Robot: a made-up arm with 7 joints. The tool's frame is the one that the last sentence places.
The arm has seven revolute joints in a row. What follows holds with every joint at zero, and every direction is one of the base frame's. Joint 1 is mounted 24.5 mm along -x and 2.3 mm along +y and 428.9 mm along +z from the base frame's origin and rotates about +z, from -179.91 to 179.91 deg. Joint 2 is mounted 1.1 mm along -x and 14.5 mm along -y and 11.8 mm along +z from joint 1 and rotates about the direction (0, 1, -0.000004), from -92.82 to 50.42 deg. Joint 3 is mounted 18 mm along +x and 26.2 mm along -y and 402.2 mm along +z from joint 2 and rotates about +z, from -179.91 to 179.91 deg. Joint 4 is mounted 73.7 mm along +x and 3.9 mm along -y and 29.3 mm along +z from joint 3 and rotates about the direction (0, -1, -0.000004), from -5.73 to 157.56 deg. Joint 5 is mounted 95.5 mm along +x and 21.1 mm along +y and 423.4 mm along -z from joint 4 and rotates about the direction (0, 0.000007, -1), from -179.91 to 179.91 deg. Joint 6 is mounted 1.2 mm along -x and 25.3 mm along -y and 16.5 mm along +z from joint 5 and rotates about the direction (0, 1, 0.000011), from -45.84 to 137.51 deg. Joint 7 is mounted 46.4 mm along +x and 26.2 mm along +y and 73.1 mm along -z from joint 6 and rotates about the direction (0, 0.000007, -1), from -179.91 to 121.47 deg. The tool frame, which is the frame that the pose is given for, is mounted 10 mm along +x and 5.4 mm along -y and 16.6 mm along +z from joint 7; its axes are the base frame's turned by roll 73.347, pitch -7.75 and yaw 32.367 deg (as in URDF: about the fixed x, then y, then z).
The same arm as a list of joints. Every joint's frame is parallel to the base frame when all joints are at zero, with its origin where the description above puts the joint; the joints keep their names.
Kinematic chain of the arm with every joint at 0, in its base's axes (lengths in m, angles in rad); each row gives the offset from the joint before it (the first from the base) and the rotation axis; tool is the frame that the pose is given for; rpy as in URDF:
joint 1: xyz -0.0245 0.0023 0.4289 axis +z
joint 2: xyz -0.0011 -0.0145 0.0118 axis +y
joint 3: xyz 0.018 -0.0262 0.4022 axis +z
joint 4: xyz 0.0737 -0.0039 0.0293 axis -y
joint 5: xyz 0.0955 0.0211 -0.4234 axis -z
joint 6: xyz -0.0012 -0.0253 0.0165 axis +y
joint 7: xyz 0.0464 0.0262 -0.0731 axis -z
tool: xyz 0.01 -0.0054 0.0166 rpy 1.2801 -0.1353 0.5649
Joint limits (rad, base to tool): -3.14..3.14 -1.62..0.88 -3.14..3.14 -0.1..2.7499 -3.14..3.14 -0.8001..2.4 -3.14..2.1201

